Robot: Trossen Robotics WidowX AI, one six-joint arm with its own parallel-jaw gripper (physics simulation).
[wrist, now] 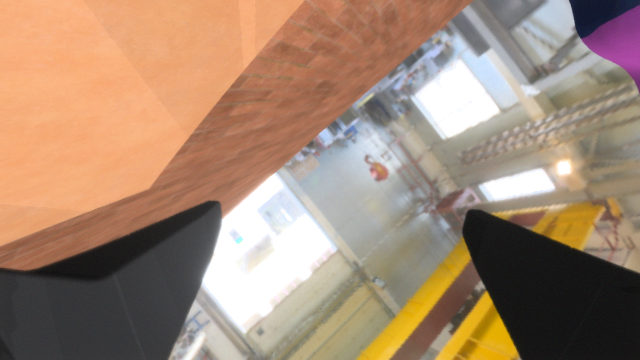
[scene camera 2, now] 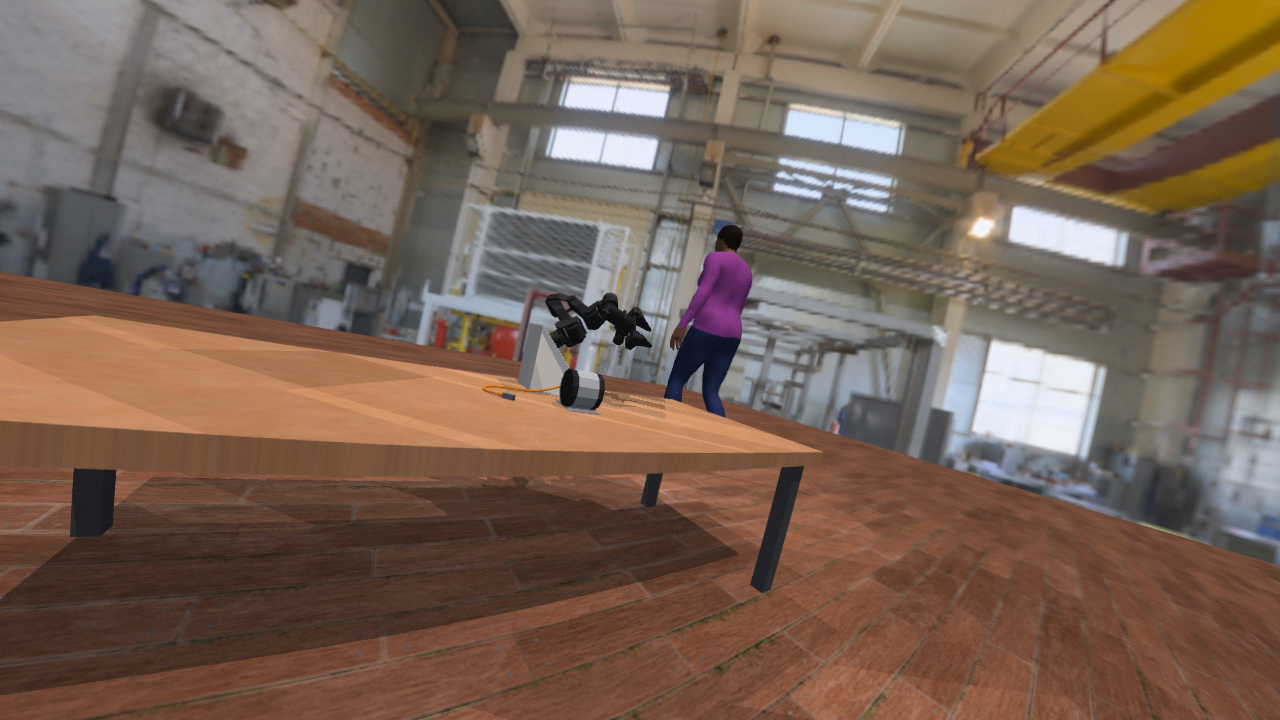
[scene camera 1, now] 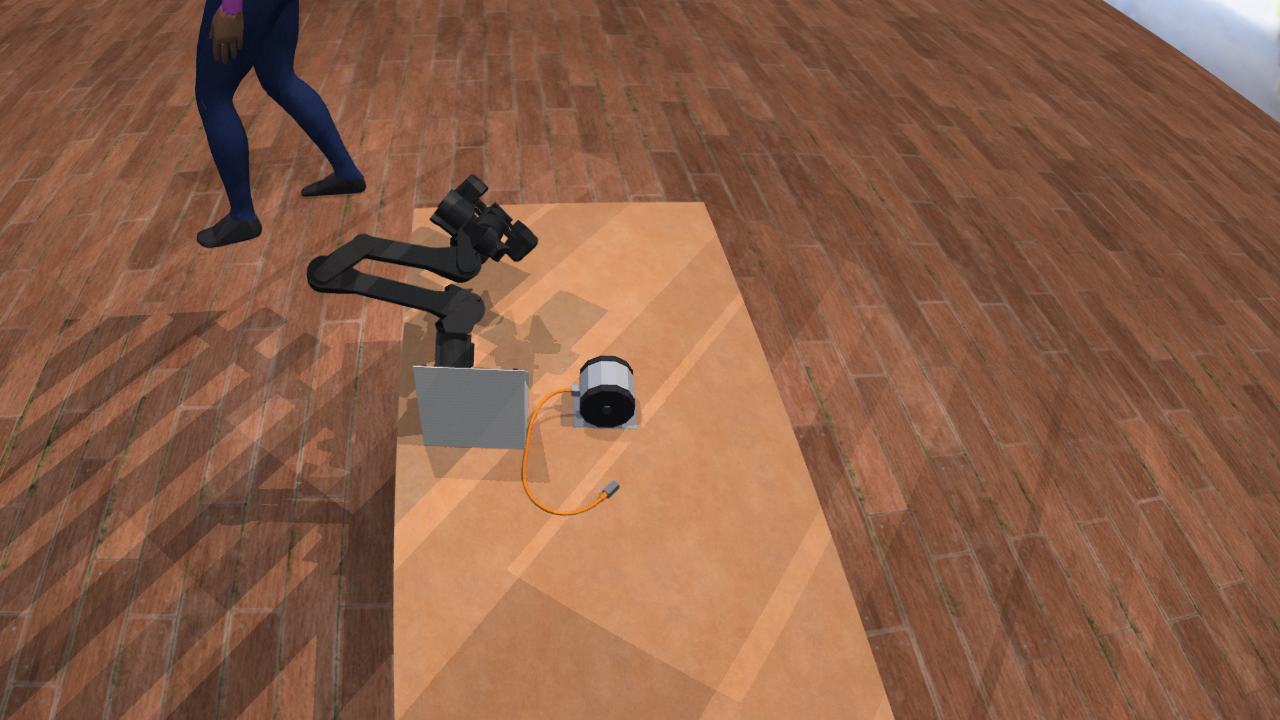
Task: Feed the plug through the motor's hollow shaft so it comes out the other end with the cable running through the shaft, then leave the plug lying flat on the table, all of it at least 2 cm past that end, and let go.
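Places are measured from the arm's base along level axes (x ahead, y down, z left), in millimetres.
Pixels of known places: gripper, fingertip midpoint: (wrist: 345, 217) (scene camera 2: 651, 338) (scene camera 1: 501, 206); arm's base at its link origin: (scene camera 2: 547, 345) (scene camera 1: 452, 368).
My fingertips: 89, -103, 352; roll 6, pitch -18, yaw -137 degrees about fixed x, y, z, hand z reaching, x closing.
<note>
For each thing: its top centre in the pictures, then the offset to it from my fingertips, as dx, dy, dz. "pt": a spot on its surface instead.
- motor at its top centre: (scene camera 1: 607, 372) (scene camera 2: 585, 371) +190, +143, -333
- orange cable at a spot on its surface: (scene camera 1: 525, 456) pt +37, +239, -445
- grey plug at its top centre: (scene camera 1: 611, 486) (scene camera 2: 509, 393) +183, +231, -526
The motor (scene camera 1: 606, 374) (scene camera 2: 587, 391), a silver cylinder with black ends, lies on its side on a small base. The hole of its shaft shows in the end facing scene camera 1. An orange cable (scene camera 1: 525, 456) leaves the motor's left side and curves round on the table to the grey plug (scene camera 1: 610, 489) (scene camera 2: 508, 396), which lies on the table apart from the motor, in front of that end. My gripper (scene camera 1: 515, 240) (scene camera 2: 640, 330) (wrist: 345, 217) is open and empty, raised above the table's far end, well away from plug and motor. The wrist view does not show motor or plug.
A grey upright panel (scene camera 1: 474, 407) (scene camera 2: 539, 360) stands on the table (scene camera 1: 680, 573) (scene camera 2: 358, 458) (wrist: 75, 110), left of the motor and in front of the arm's base. A person (scene camera 1: 230, 134) (scene camera 2: 721, 295) (wrist: 612, 47) in purple and blue stands on the floor beyond the table.
</note>
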